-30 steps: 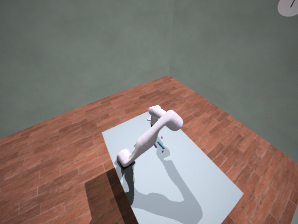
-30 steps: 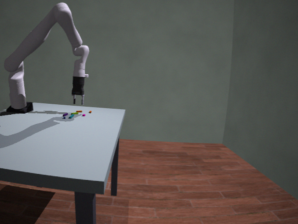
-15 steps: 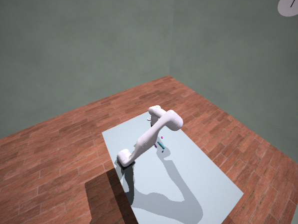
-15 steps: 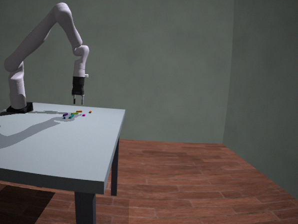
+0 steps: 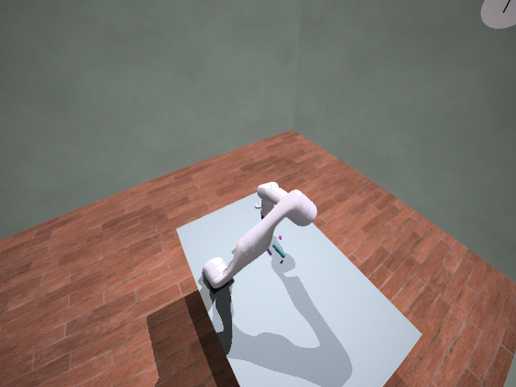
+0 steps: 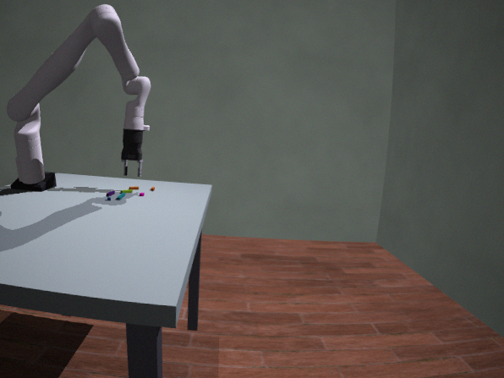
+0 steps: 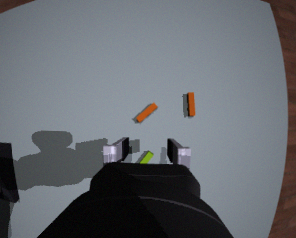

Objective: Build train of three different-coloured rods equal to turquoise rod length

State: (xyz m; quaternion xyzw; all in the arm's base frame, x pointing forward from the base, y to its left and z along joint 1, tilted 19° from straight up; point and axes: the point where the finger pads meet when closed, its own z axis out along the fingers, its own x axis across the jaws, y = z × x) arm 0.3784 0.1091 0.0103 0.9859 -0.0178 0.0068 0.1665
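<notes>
The blue rod lies 30 mm behind my hand, 210 mm to the right of it and 70 mm below it. Also, from my hand: lime rod 10 mm behind, 40 mm to the right, 70 mm below; magenta rod 60 mm ahead, 80 mm to the right, 70 mm below; purple rod 60 mm behind, 110 mm to the right, 70 mm below.
</notes>
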